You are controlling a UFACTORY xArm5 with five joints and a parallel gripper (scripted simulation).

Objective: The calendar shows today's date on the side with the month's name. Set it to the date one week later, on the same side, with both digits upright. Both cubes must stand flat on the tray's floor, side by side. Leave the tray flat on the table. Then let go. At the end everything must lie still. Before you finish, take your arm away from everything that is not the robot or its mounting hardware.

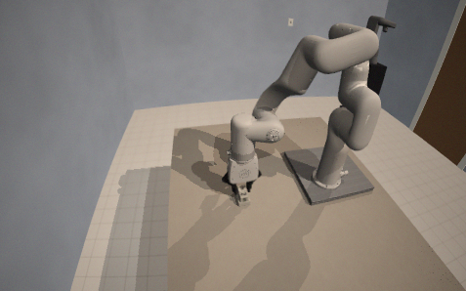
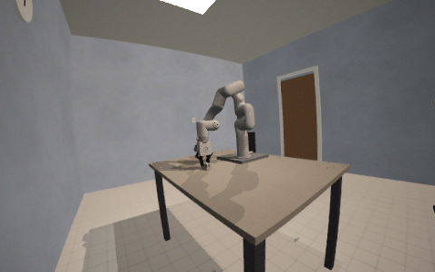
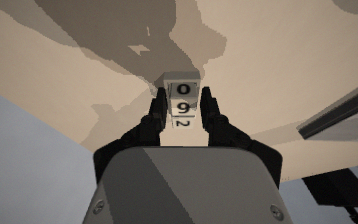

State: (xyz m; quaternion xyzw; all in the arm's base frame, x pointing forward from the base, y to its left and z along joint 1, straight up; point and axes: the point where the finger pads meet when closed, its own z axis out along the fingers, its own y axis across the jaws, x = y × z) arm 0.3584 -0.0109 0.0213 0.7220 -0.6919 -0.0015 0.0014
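Right now the calendar tray is 30 mm below my hand and 20 mm to the left of it.
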